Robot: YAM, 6 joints.
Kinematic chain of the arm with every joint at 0, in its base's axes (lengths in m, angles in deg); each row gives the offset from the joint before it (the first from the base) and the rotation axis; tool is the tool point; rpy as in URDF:
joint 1: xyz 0 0 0.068 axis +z
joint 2: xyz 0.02 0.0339 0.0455 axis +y
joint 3: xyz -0.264 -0.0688 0 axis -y
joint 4: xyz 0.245 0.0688 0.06 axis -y
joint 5: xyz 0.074 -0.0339 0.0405 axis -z
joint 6: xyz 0.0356 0 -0.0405 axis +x
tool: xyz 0 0 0 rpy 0 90 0
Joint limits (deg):
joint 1: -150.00..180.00
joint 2: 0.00..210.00
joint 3: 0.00..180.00
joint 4: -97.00..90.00
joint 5: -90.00..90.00
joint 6: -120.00..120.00
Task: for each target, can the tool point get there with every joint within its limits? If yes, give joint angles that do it. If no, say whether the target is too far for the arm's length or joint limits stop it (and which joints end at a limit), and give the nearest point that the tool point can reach.
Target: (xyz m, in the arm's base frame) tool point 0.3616 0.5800 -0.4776
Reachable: no: too far | nearest point 0.2632 0.4221 -0.2812 | short by 0.271 m
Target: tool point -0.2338 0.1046 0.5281
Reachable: yes | joints 153.90 71.23 84.35 14.67 -14.53 83.92
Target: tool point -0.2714 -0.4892 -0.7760
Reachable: no: too far | nearest point -0.1873 -0.3375 -0.3533 | short by 0.457 m
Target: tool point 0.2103 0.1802 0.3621
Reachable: yes | joints 36.41 69.29 49.14 36.90 -34.59 55.58
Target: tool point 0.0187 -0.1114 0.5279
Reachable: yes | joints -96.68 58.76 101.93 -57.69 -62.21 2.46
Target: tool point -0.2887 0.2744 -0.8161
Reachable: no: too far | nearest point -0.2286 0.2173 -0.3741 | short by 0.450 m
